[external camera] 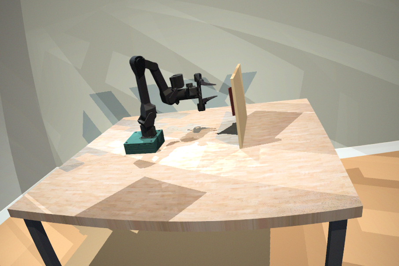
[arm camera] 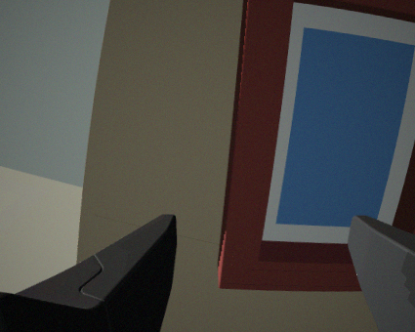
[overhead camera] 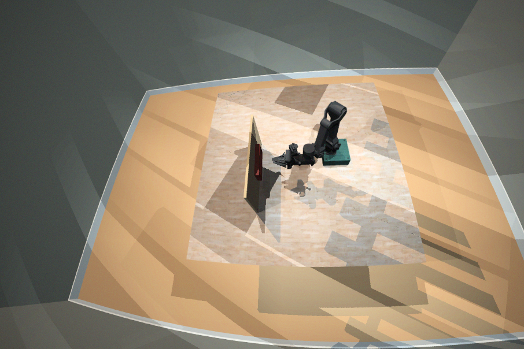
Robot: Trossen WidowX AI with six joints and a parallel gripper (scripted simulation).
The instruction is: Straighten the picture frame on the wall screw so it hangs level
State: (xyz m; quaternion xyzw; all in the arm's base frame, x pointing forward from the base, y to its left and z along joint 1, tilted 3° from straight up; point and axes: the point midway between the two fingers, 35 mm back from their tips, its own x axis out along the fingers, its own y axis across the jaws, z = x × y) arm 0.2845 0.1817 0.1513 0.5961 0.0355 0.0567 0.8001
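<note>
The picture frame lies 90 mm ahead of my gripper tip, 50 mm below it and 10 mm to the right of it. From my gripper tip the other things lie so: wall panel (100 mm ahead, 60 mm below).
</note>
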